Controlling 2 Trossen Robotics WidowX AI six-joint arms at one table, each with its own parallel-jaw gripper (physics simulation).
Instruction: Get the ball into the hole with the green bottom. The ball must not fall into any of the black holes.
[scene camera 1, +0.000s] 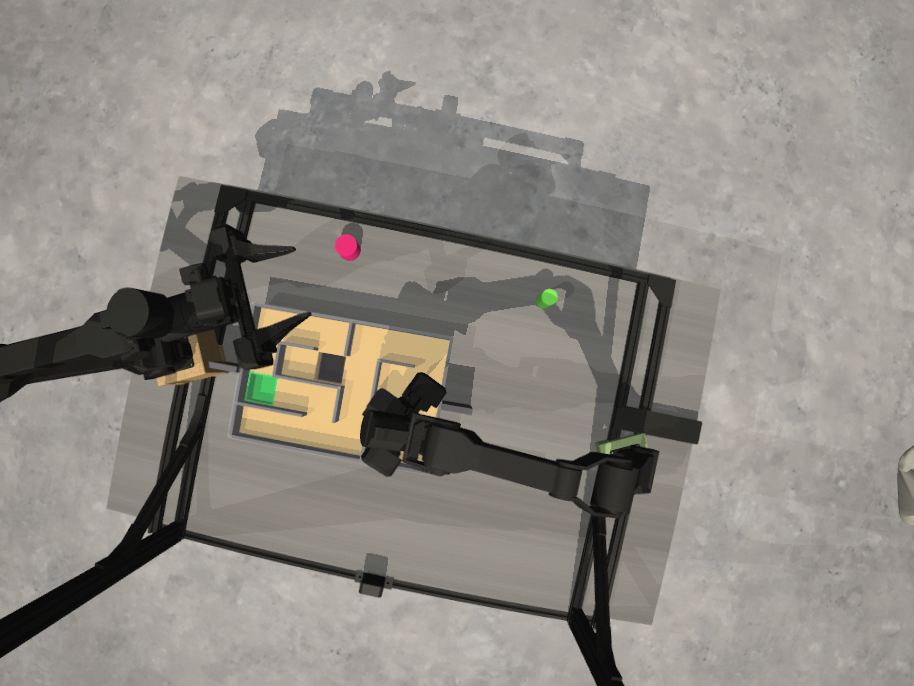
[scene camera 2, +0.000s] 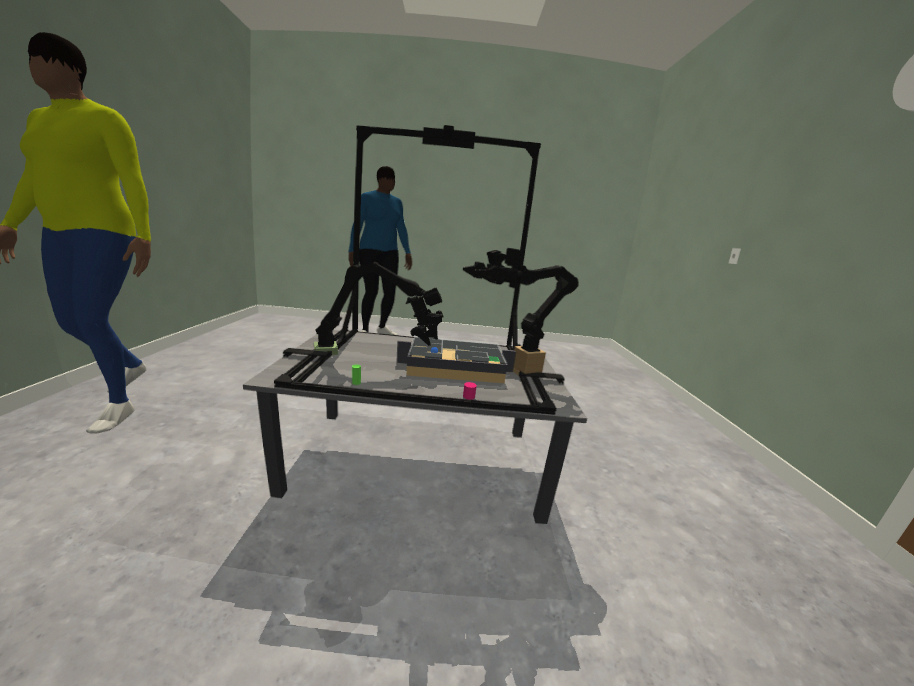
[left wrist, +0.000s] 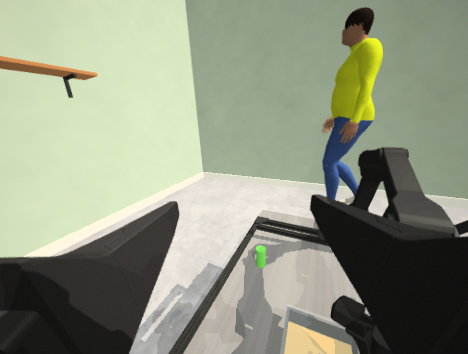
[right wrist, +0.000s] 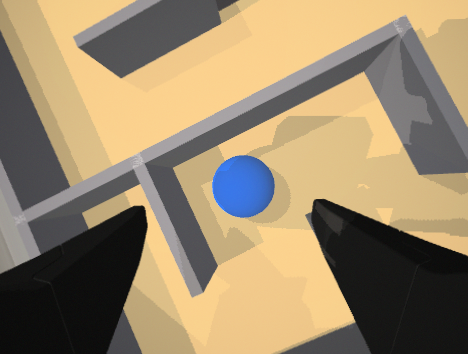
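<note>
A blue ball (scene camera 2: 434, 350) (right wrist: 243, 186) rests on the tan floor of the walled maze board (scene camera 1: 365, 354) (scene camera 2: 456, 375), beside a short stub wall that branches off a long wall. In scene camera 1 the ball is hidden by the right arm. The green-bottomed hole (scene camera 1: 260, 387) (scene camera 2: 493, 359) is near the board's left end in scene camera 1. A black hole (scene camera 1: 330, 366) is to its upper right. My right gripper (scene camera 2: 425, 339) (right wrist: 230, 212) is open and points down over the board near the ball. My left gripper (scene camera 1: 301, 282) (scene camera 2: 466, 270) (left wrist: 244, 204) is open and empty, high above the board's other end.
A pink cylinder (scene camera 1: 347, 246) (scene camera 2: 469, 390) and a green cylinder (scene camera 1: 547, 298) (scene camera 2: 355, 374) (left wrist: 261, 256) stand on the table. Black frame rails (scene camera 1: 442, 233) run along the table's edges. A dark upright plate (scene camera 2: 402, 352) stands at one end of the board.
</note>
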